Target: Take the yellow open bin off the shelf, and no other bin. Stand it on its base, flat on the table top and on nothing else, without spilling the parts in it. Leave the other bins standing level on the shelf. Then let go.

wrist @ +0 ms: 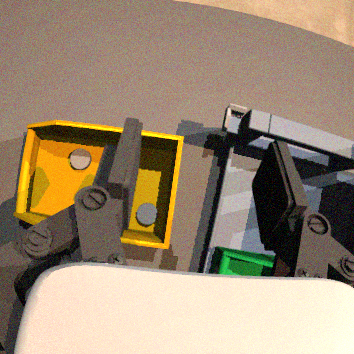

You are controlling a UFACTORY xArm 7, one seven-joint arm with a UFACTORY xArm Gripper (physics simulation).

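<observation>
The yellow open bin is at the left of the wrist view, seen from above with its opening up. It appears to stand upright on its base on the brown table top, beside the shelf and apart from it. Two round parts, one pale and one grey, lie inside it. My gripper is open, with nothing between its fingers. Its left finger crosses in front of the bin in the view; its right finger is in front of the shelf. Part of the bin is hidden behind the left finger.
A green bin shows in part at the shelf, low in the view between the fingers; the white gripper housing cuts off the rest of it. Whether it stands level cannot be told. The table's curved edge runs across the top right, with a pale floor beyond.
</observation>
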